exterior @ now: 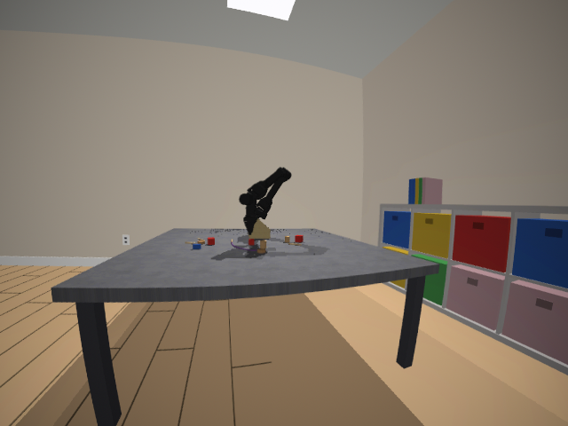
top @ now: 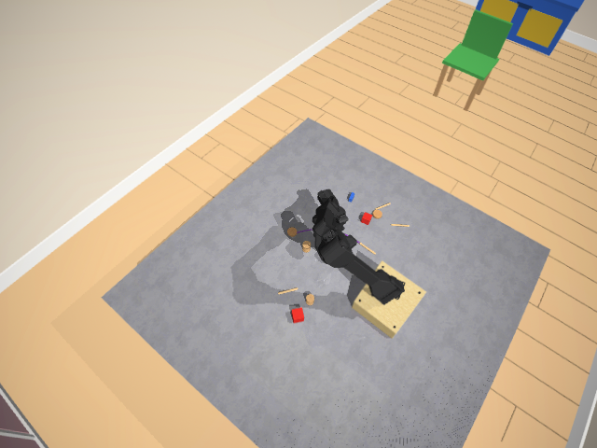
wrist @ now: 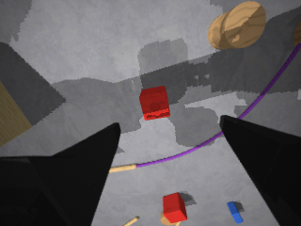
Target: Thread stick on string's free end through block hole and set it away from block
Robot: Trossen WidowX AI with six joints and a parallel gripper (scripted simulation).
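Right now my gripper tip is 5 cm above the red wooden block, 1 cm to the right of it and 1 cm past it. The rest, counted from my gripper tip: round wooden button: 18 cm ahead, 6 cm below, 1 cm to the left; then wooden cylinder: 9 cm ahead, 5 cm to the left, 4 cm below; then stick on the string: 11 cm behind, 9 cm to the right, 6 cm below.
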